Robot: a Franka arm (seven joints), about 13 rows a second.
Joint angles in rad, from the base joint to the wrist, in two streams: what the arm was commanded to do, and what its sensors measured. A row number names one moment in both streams.
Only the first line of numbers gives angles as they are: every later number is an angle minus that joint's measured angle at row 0.
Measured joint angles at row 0:
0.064, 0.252, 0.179, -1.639, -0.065, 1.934, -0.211
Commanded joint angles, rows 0 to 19:
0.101, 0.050, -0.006, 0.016, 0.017, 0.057, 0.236
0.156, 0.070, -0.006, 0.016, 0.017, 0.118, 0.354
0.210, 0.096, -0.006, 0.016, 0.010, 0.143, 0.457
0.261, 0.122, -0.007, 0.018, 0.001, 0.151, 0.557
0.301, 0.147, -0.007, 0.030, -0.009, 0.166, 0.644
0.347, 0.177, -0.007, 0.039, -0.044, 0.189, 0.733
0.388, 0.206, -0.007, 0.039, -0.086, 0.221, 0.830
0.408, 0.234, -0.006, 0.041, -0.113, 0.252, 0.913
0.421, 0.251, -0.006, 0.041, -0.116, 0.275, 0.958
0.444, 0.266, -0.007, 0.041, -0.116, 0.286, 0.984
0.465, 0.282, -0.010, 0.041, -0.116, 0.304, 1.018
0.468, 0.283, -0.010, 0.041, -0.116, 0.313, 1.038
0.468, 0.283, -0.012, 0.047, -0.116, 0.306, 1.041
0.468, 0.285, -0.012, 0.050, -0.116, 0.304, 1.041
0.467, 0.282, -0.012, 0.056, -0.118, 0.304, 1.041
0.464, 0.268, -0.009, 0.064, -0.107, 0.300, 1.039
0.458, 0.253, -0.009, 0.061, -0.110, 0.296, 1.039
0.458, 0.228, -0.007, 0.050, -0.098, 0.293, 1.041
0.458, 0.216, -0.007, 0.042, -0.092, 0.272, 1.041
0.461, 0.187, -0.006, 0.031, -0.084, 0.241, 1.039
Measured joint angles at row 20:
0.464, 0.239, -0.011, 0.058, -0.098, 0.282, 1.015
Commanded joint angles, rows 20 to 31:
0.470, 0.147, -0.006, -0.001, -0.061, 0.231, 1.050
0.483, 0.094, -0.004, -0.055, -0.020, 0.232, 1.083
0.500, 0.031, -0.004, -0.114, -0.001, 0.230, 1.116
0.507, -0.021, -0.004, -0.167, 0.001, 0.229, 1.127
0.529, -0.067, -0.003, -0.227, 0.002, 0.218, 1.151
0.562, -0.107, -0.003, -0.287, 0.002, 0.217, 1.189
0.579, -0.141, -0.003, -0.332, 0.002, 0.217, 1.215
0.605, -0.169, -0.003, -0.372, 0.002, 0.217, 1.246
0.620, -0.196, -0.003, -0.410, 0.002, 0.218, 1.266
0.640, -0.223, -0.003, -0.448, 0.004, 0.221, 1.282
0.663, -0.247, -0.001, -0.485, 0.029, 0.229, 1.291
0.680, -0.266, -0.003, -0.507, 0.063, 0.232, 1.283
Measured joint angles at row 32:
0.657, -0.193, 0.001, -0.417, 0.010, 0.203, 1.273
